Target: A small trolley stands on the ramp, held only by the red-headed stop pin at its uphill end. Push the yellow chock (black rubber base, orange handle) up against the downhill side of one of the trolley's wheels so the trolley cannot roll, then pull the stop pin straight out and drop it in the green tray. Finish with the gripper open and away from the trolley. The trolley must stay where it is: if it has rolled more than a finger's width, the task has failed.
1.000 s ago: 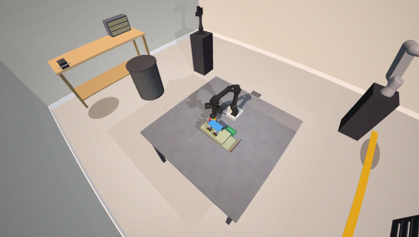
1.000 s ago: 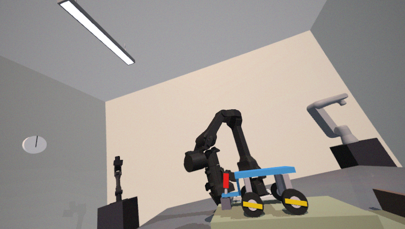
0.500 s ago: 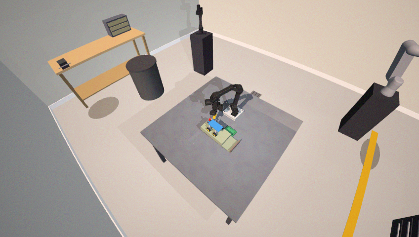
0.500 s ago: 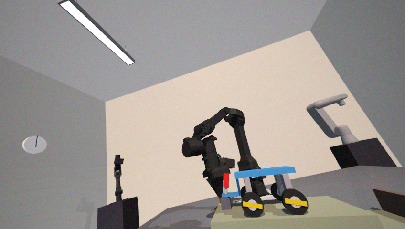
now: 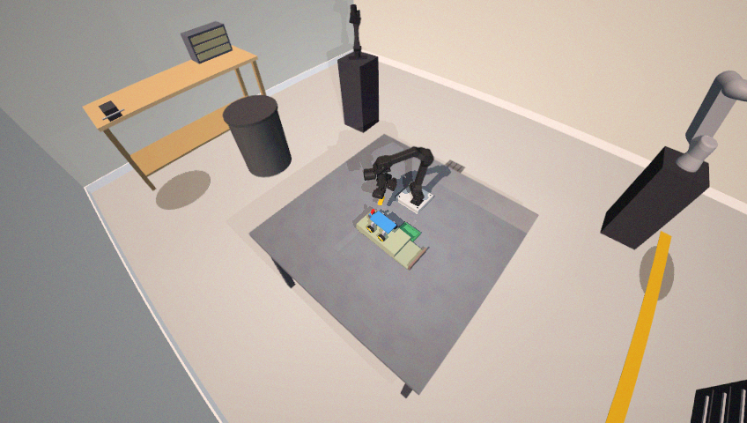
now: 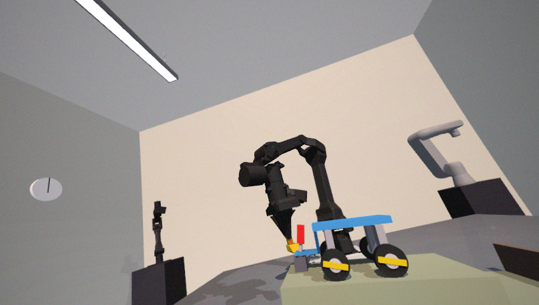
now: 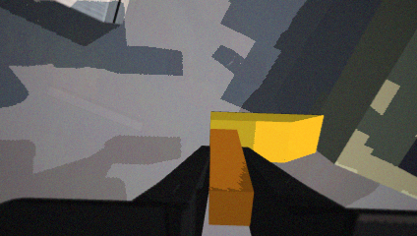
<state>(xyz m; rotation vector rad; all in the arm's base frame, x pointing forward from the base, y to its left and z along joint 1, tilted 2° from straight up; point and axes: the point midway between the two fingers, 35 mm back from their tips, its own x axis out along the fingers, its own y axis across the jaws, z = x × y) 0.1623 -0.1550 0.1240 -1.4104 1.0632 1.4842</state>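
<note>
My gripper tip is now 20 mm short of the yellow chock, 10 mm to the right of it and 10 mm above it. From my gripper tip the other things lie so: red-headed stop pin 140 mm ahead, 30 mm to the left; then trolley 170 mm ahead, 130 mm to the left, 20 mm below; then ramp 170 mm ahead, 130 mm to the left, 90 mm below.
</note>
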